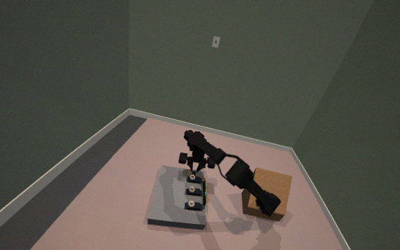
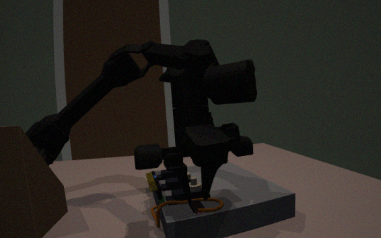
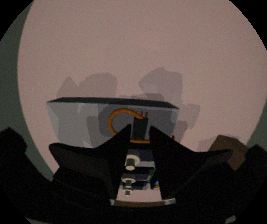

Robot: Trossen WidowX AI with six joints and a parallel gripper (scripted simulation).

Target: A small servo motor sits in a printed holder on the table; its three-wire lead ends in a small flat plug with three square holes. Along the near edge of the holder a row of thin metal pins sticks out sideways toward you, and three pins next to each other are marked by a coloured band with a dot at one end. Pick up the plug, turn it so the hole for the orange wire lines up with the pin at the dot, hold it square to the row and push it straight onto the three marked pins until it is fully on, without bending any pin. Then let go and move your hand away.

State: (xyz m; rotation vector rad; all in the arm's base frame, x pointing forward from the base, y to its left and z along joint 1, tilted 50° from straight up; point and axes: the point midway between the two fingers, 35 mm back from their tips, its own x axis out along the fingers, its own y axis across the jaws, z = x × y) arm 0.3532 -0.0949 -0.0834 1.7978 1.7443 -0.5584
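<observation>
Right now my gripper tip is 130 mm to the right of the blue mark, 70 mm past it and 10 mm below it. From my gripper tip the other things lie so: grey holder: 140 mm to the left, 90 mm ahead, 40 mm below.
</observation>
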